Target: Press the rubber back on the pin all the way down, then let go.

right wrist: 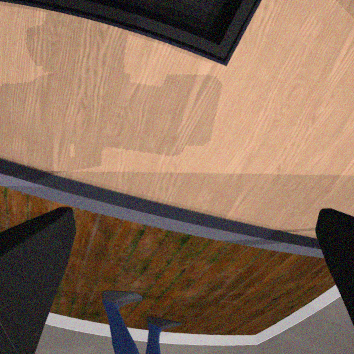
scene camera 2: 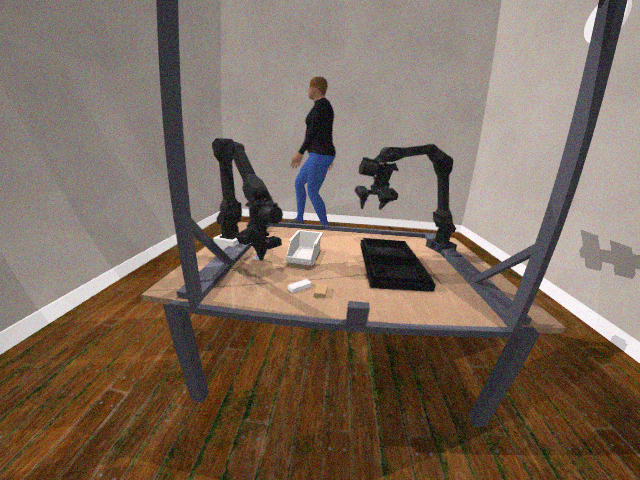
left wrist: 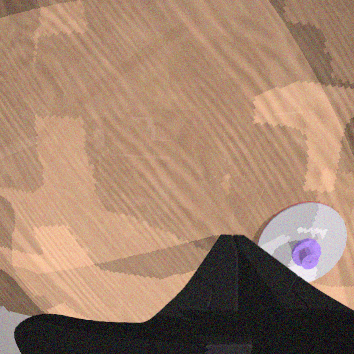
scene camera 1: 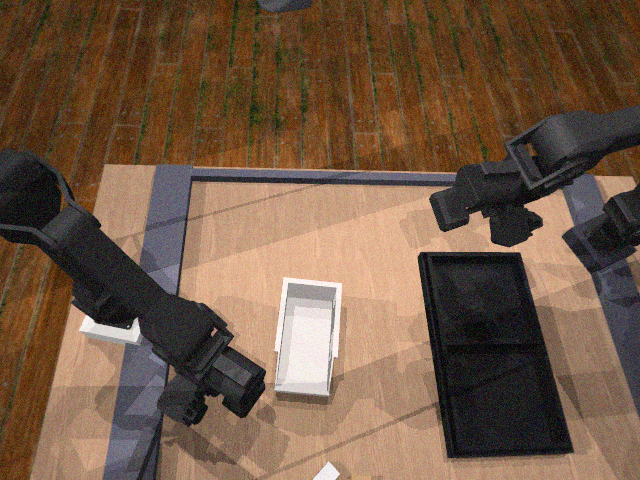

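Seen in the pictures: left gripper, fingertip midpoint: (scene camera 2: pixel 261 260) (left wrist: pixel 229 245); right gripper, fingertip midpoint: (right wrist: pixel 200 222) (scene camera 2: pixel 370 209); left arm's base at its link origin: (scene camera 2: pixel 230 236) (scene camera 1: pixel 119 308); right arm's base at its link origin: (scene camera 2: pixel 442 241) (scene camera 1: pixel 603 239).
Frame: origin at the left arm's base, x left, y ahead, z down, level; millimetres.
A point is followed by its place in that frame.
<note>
The pin's round grey-white disc (left wrist: pixel 332 231) @[x -70, y 156, z 40 mm] lies on the table at the right of the left wrist view. The purple rubber back (left wrist: pixel 306 254) @[x -71, y 169, z 31 mm] sits near its middle; how far down it is I cannot tell. A small purple spot shows beside the left fingers in scene camera 2; in scene camera 1 the pin does not show. My left gripper (left wrist: pixel 229 245) @[x -77, y 193, z 42 mm] (scene camera 2: pixel 262 257) @[x -77, y 193, z 42 mm] is shut and empty, pointing down low over the table. In the left wrist view its tips appear left of the disc, and a finger covers the disc's lower edge. My right gripper (scene camera 2: pixel 372 206) @[x 261, y 550, z -125 mm] (right wrist: pixel 200 222) @[x 261, y 550, z -125 mm] is open and empty, high above the table.
A white open bin (scene camera 1: pixel 312 281) @[x 108, y 323, z -34 mm] (scene camera 2: pixel 302 260) @[x -69, y 355, z 16 mm] stands right of the left gripper. A black two-part tray (scene camera 1: pixel 493 347) @[x 76, y 676, z 28 mm] (scene camera 2: pixel 403 285) @[x -104, y 705, z 26 mm] (right wrist: pixel 220 52) @[x 232, y 537, z 4 mm] lies farther right. A white block (scene camera 1: pixel 326 472) @[x -185, y 405, z 28 mm] (scene camera 2: pixel 299 285) @[x -214, y 399, z 28 mm] and a tan block (scene camera 2: pixel 320 290) @[x -217, y 466, z 28 mm] lie near the front edge. A person (scene camera 2: pixel 320 126) stands behind.
</note>
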